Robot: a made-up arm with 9 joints. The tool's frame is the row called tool.
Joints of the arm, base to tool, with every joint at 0 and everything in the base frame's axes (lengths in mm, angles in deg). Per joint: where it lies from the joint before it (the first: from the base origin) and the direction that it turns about. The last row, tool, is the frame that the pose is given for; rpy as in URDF.
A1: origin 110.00 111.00 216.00 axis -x
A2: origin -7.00 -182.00 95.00 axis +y
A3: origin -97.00 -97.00 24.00 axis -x
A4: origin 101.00 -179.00 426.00 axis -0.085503 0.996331 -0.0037
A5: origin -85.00 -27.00 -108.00 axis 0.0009 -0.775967 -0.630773
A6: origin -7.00 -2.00 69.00 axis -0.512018 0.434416 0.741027
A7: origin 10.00 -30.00 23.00 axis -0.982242 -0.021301 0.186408
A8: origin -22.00 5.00 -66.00 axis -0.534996 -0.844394 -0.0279
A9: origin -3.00 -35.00 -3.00 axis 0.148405 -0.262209 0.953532
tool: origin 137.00 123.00 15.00 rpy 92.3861 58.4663 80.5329
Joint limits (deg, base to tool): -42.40..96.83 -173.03..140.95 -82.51..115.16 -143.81..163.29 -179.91..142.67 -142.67..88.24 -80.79..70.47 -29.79..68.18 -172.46..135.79
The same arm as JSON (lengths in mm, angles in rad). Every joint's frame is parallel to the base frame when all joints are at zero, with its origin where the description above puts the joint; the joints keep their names.
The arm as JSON. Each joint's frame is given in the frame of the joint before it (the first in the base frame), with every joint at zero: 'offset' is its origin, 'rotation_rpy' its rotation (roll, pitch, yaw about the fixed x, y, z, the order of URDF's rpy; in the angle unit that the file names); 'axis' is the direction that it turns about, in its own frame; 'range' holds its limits. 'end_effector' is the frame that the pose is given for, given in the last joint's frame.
{"length_unit": "mm", "angle_unit": "rad", "chain": [{"id": "A1", "offset": [110.0, 111.0, 216.0], "rotation_rpy": [0.0, 0.0, 0.0], "axis": [-1.0, 0.0, 0.0], "range": [-0.74, 1.69]}, {"id": "A2", "offset": [-7.0, -182.0, 95.0], "rotation_rpy": [0.0, 0.0, 0.0], "axis": [0.0, 1.0, 0.0], "range": [-3.0199, 2.46]}, {"id": "A3", "offset": [-97.0, -97.0, 24.0], "rotation_rpy": [0.0, 0.0, 0.0], "axis": [-1.0, 0.0, 0.0], "range": [-1.4401, 2.0099]}, {"id": "A4", "offset": [101.0, -179.0, 426.0], "rotation_rpy": [0.0, 0.0, 0.0], "axis": [-0.085503, 0.996331, -0.0037], "range": [-2.51, 2.8499]}, {"id": "A5", "offset": [-85.0, -27.0, -108.0], "rotation_rpy": [0.0, 0.0, 0.0], "axis": [0.0009, -0.775967, -0.630773], "range": [-3.14, 2.4901]}, {"id": "A6", "offset": [-7.0, -2.0, 69.0], "rotation_rpy": [0.0, 0.0, 0.0], "axis": [-0.512018, 0.434416, 0.741027], "range": [-2.4901, 1.5401]}, {"id": "A7", "offset": [10.0, -30.0, 23.0], "rotation_rpy": [0.0, 0.0, 0.0], "axis": [-0.982242, -0.021301, 0.186408], "range": [-1.4101, 1.2299]}, {"id": "A8", "offset": [-22.0, 5.0, -66.0], "rotation_rpy": [0.0, 0.0, 0.0], "axis": [-0.534996, -0.844394, -0.0279], "range": [-0.5199, 1.19]}, {"id": "A9", "offset": [-3.0, -35.0, -3.0], "rotation_rpy": [0.0, 0.0, 0.0], "axis": [0.148405, -0.262209, 0.953532], "range": [-3.01, 2.37]}], "end_effector": {"offset": [137.0, 123.0, 15.0], "rotation_rpy": [1.6124, 1.0204, 1.4056]}}
